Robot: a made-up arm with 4 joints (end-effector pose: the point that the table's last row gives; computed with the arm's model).
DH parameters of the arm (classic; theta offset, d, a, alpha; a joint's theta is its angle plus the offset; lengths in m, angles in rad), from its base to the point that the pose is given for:
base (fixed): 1.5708 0.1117 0 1.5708
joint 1: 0 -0.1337 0.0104 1.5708
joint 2: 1.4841 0 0.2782 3.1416
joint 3: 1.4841 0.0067 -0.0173 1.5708
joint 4: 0 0.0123 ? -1.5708
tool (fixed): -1.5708 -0.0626 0 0
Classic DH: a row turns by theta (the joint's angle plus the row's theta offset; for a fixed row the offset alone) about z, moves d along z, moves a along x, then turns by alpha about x.
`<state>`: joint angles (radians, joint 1 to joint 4).
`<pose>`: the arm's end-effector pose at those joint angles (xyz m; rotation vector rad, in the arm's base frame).
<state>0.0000 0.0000 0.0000 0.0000</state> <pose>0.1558 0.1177 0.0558 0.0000 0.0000 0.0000</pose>
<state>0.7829 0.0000 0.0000 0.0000</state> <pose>0.1558 0.1229 0.1551 0.7829 0.0000 0.0000</pose>
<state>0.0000 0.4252 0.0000 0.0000</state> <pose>0.1742 -0.0113 0.0558 0.0000 0.0000 -0.4252</pose>
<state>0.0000 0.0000 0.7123 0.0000</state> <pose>0.0984 0.1055 0.0558 0.0000 0.0000 0.7123</pose>
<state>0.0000 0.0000 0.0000 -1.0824</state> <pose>0.1558 0.0091 0.0003 -1.0824 0.0000 0.0000</pose>
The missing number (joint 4, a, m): 0.1005
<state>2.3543 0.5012 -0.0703 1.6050</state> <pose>0.1539 -0.0258 -0.0172 -2.2465 -0.2632 0.6694</pose>
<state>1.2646 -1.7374 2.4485 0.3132</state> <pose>-0.1252 0.0872 0.3149 0.9161 1.0275 -1.9945</pose>
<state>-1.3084 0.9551 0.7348 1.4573</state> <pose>0.0703 0.0572 0.2821 0.1483 -0.2166 -0.0412</pose>
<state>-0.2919 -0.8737 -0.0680 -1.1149</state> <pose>0.0554 0.1854 -0.0600 -1.3246 -0.3491 0.7999</pose>
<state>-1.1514 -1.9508 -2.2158 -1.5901</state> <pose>-0.2684 -0.0126 -0.0873 -2.7200 0.0805 -0.3610</pose>
